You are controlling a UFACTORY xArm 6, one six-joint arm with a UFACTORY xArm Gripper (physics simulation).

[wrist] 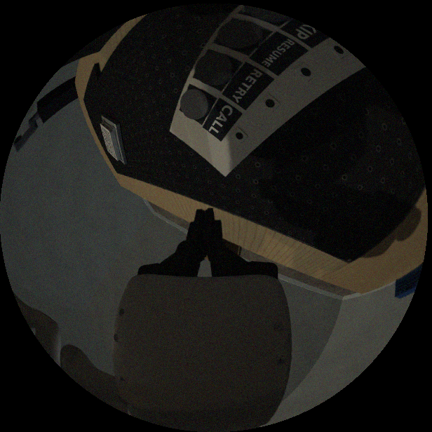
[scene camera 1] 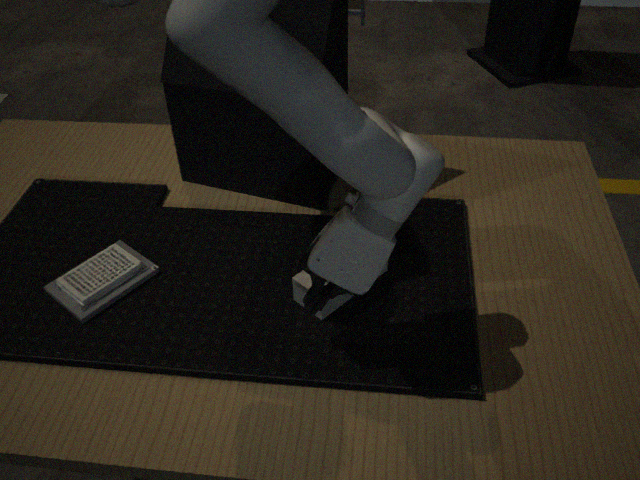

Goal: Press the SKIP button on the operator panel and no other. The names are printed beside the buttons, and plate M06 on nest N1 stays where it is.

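Places are measured from the arm's base along level axes (x ahead, y left, z up), in metres.
Pixels of known places: gripper, fingertip midpoint: (scene camera 1: pixel 308 309).
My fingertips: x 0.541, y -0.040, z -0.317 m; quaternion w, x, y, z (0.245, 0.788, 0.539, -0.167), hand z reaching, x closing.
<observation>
Ahead of a thing's pixels: the offset from my fingertips to its top centre. "*": to the spot under its first point. Level surfaces: height alone.
The pale operator panel {* dy +0.011, dx -0.075, dz -0.028 m} (scene camera 1: pixel 301 287) (wrist: pixel 200 133) stands on the black board. In the wrist view its round dark buttons show beside the printed names: CALL button (wrist: pixel 194 104), RETRY button (wrist: pixel 214 68) and RESUME button (wrist: pixel 240 34). The SKIP label (wrist: pixel 306 33) is partly cut off at the upper edge, and its button hardly shows. My gripper (scene camera 1: pixel 312 306) (wrist: pixel 206 219) is shut and empty. In the scene view its fingers overlap the panel's CALL end; contact cannot be told. The plate {dy -0.306, dx -0.255, dz -0.047 m} (scene camera 1: pixel 98 273) (wrist: pixel 109 141) lies on its grey nest {* dy -0.280, dx -0.207, dz -0.062 m} (scene camera 1: pixel 118 291); M06 and N1 are unreadable.
The black perforated board {dz -0.074 m} (scene camera 1: pixel 222 330) (wrist: pixel 320 200) lies on the wooden table {dz -0.087 m} (scene camera 1: pixel 547 232) (wrist: pixel 280 245). A large dark block (scene camera 1: pixel 227 144) stands behind the board, beneath my arm in the scene view. My arm and wrist hide most of the panel there.
</observation>
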